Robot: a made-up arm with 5 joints.
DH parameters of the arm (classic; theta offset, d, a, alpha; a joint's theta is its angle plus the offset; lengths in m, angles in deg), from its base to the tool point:
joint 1: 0 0.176 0 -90
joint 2: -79.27 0 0.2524 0
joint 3: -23.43 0 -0.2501 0
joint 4: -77.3 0 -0.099 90
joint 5: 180 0.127 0 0
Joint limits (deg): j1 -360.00..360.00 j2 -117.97..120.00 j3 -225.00..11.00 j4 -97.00..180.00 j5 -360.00..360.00
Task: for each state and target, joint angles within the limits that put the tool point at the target. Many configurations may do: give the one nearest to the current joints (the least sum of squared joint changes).
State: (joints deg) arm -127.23 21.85 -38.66 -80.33 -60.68
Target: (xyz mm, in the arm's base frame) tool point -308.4 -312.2 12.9
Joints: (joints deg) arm -134.65 59.50 -56.07 -54.90 -60.68
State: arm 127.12 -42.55 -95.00 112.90 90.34
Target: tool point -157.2 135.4 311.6
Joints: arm 139.26 -24.27 -64.52 119.06 90.34
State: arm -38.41 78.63 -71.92 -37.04 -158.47
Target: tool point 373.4 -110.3 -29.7
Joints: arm -16.46 59.69 -45.99 -51.30 -158.47
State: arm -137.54 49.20 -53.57 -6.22 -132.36
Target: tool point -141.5 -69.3 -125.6
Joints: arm -153.91 57.19 -24.89 2.94 -132.36
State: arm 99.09 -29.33 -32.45 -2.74 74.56
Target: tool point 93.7 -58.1 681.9
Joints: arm 148.20 -68.83 -67.13 -15.41 74.56
